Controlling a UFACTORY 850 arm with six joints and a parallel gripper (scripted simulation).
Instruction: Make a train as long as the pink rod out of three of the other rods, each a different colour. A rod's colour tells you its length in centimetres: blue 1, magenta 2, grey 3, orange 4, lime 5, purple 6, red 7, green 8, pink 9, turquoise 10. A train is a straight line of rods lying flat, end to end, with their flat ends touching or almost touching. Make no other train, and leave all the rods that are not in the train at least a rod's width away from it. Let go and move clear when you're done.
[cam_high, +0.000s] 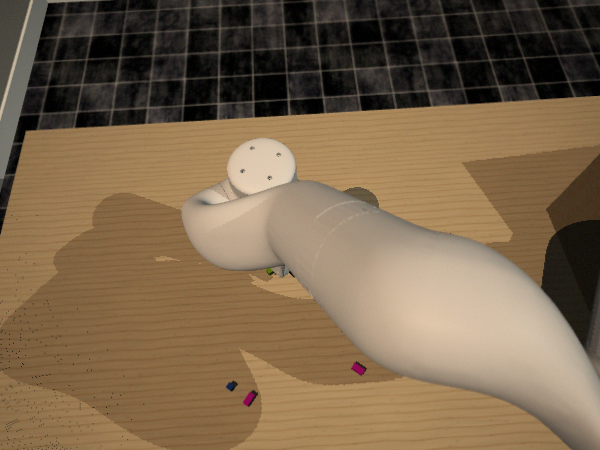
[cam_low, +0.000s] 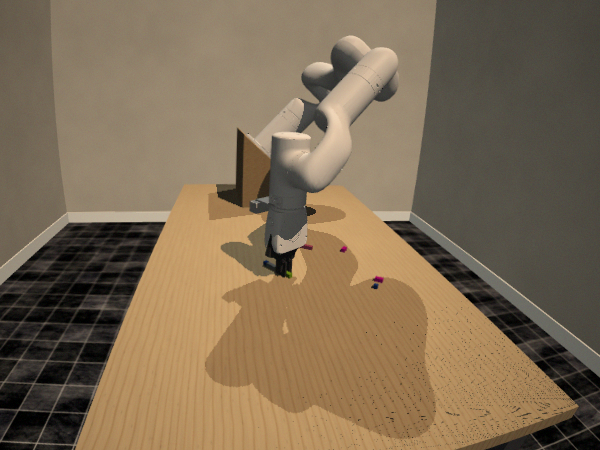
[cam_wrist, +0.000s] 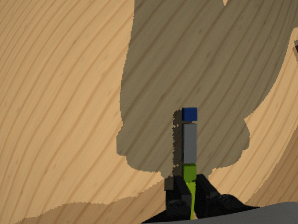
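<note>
My hand is 20 mm above the lime rod. Round my hand: pink rod: 160 mm behind, 80 mm to the left, 20 mm below; grey rod: 40 mm behind, 20 mm to the right, 20 mm below.
</note>
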